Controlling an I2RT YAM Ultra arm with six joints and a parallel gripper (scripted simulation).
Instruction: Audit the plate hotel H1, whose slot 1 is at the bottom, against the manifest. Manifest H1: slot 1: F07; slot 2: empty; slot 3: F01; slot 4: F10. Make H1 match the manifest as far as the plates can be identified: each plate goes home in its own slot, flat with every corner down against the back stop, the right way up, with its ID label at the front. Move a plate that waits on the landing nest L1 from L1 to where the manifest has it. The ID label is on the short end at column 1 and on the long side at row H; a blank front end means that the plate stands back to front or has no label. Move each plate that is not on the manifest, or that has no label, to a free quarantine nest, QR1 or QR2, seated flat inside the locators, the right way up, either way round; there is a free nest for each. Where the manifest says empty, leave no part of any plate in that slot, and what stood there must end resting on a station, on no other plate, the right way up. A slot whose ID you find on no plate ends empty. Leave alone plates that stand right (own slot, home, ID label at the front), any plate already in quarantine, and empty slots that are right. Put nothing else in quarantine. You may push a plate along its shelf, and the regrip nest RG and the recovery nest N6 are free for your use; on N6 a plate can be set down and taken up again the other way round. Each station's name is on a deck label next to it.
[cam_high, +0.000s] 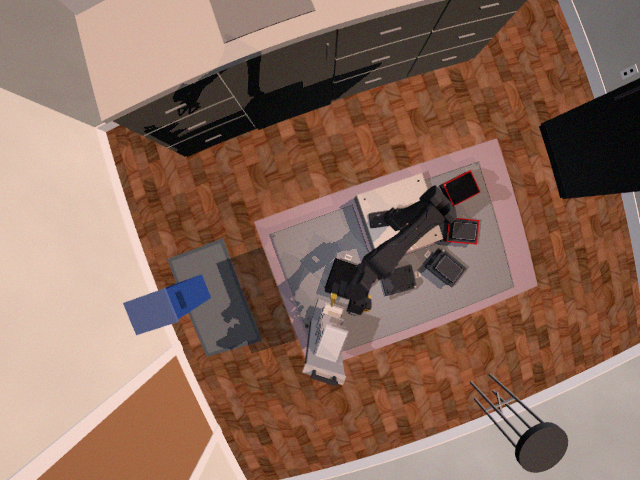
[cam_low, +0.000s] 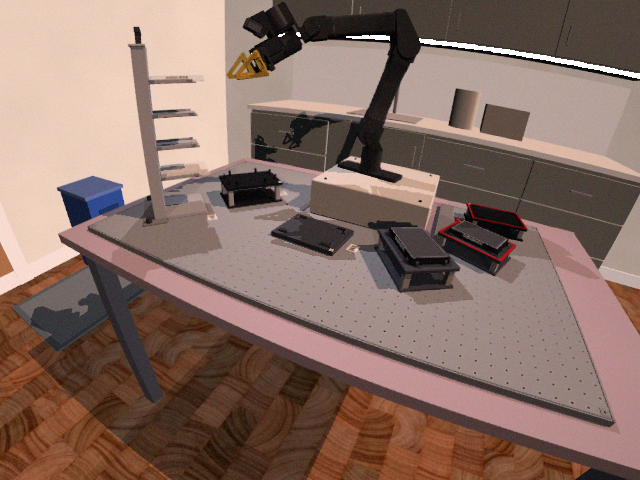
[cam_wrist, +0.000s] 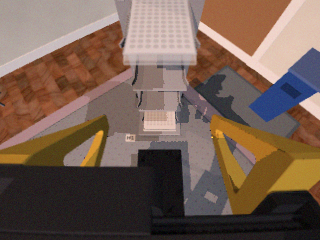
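Right now my hand is 210 mm short of the tag reading 4 and 50 mm to the left of it. Round my hand: L1 deck label 80 mm behind, 470 mm to the left, 350 mm below; then H1 deck label 130 mm ahead, 40 mm to the left, 350 mm below; then N6 label 20 mm ahead, 400 mm to the left, 350 mm below.
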